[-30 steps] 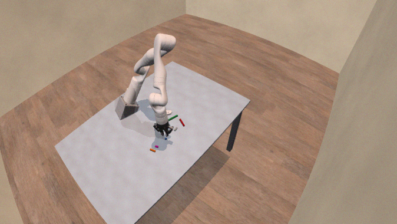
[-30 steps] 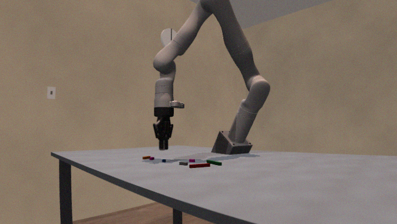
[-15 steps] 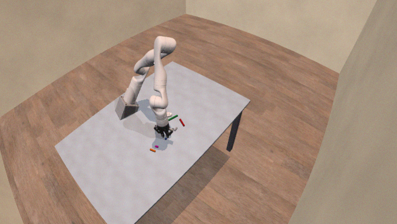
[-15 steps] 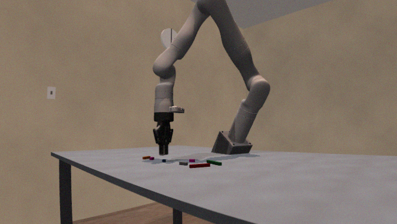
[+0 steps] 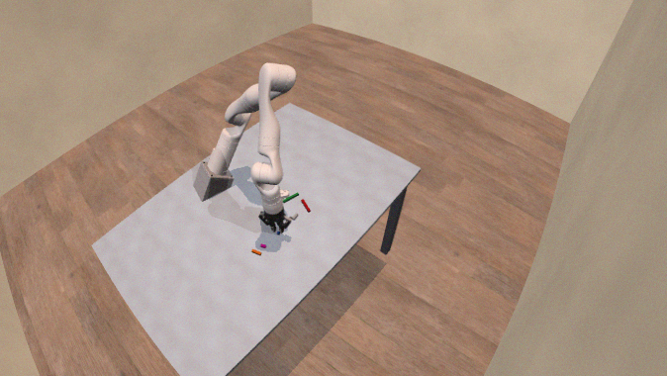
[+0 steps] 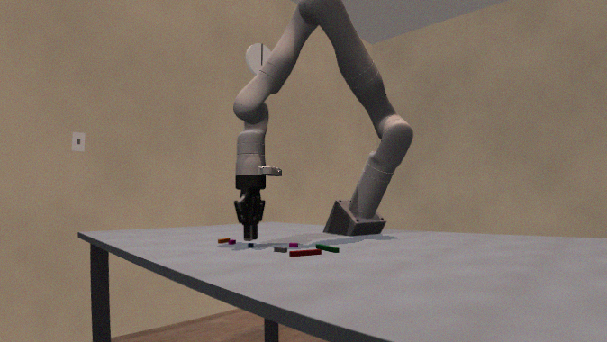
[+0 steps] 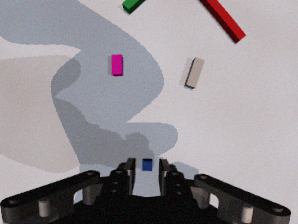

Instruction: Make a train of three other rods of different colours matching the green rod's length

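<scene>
My hand is 30 mm above the blue rod. Round my hand: grey rod (110 mm to the left, 30 mm below, 10 mm ahead); red rod (180 mm to the left, 30 mm below, 10 mm ahead); orange rod (120 mm to the right, 30 mm below, 10 mm behind).
</scene>
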